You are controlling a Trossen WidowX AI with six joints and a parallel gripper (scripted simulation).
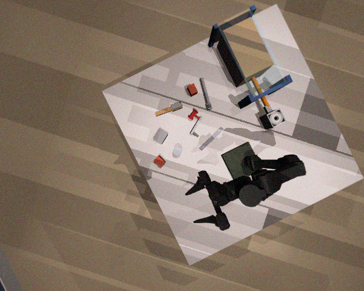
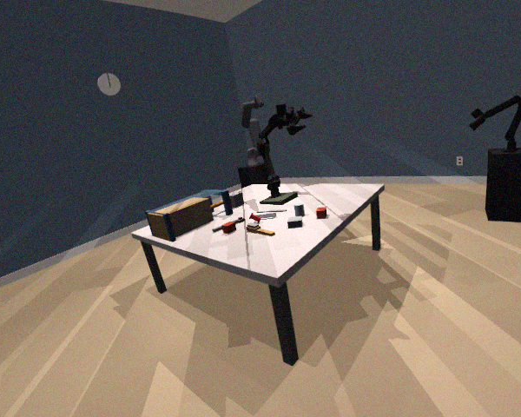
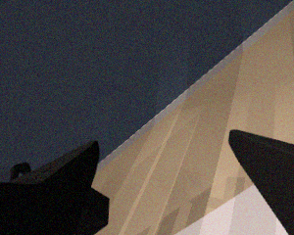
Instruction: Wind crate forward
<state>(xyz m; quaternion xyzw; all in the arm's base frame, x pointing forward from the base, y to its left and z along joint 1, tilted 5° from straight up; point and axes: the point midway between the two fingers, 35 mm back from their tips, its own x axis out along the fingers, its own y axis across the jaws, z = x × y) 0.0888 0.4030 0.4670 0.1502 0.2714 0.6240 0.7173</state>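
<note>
Now: gripper tip 28 cm short of the winch handle, 23 cm to the left of it and 49 cm above it. Also, from my gripper tip: grey block 32 cm ahead, 1 cm to the left, 49 cm below; red knob 32 cm ahead, 25 cm to the right, 48 cm below; flat grey bar 14 cm ahead, 27 cm to the right, 51 cm below.
</note>
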